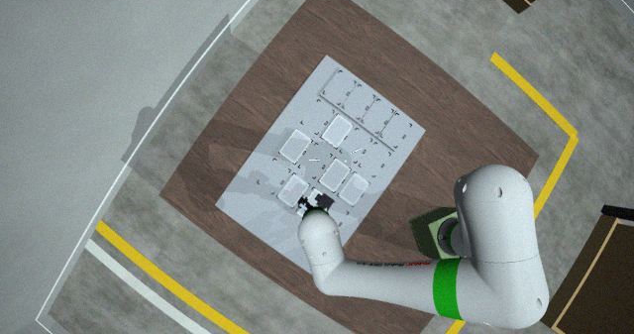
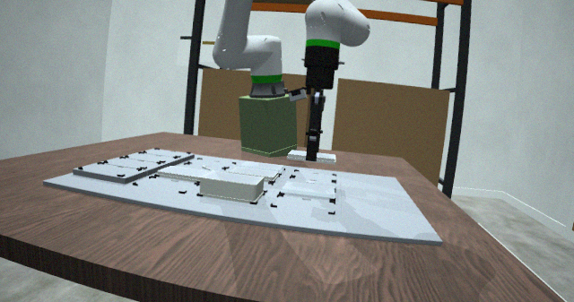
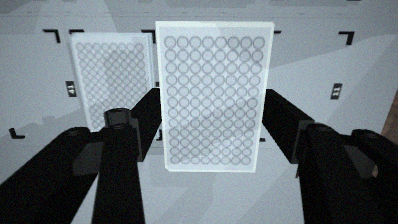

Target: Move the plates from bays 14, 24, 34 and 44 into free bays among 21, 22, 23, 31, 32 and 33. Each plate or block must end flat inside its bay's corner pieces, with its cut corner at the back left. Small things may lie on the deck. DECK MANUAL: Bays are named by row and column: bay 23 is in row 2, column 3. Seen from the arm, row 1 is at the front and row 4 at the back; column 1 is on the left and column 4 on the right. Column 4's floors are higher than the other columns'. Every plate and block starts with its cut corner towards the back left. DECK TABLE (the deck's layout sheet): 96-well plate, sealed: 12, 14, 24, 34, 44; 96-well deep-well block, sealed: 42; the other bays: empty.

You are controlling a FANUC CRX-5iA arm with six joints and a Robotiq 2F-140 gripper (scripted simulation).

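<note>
My hand is 10 cm above the white scrap and 2 cm past it. From my hand the other things lie so: sealed deep-well block: 24 cm ahead, 12 cm to the right, 8 cm below; then sealed plate: 17 cm to the right, 9 cm below, 8 cm behind; then round thing: 23 cm to the right, 10 cm below, 4 cm ahead.
</note>
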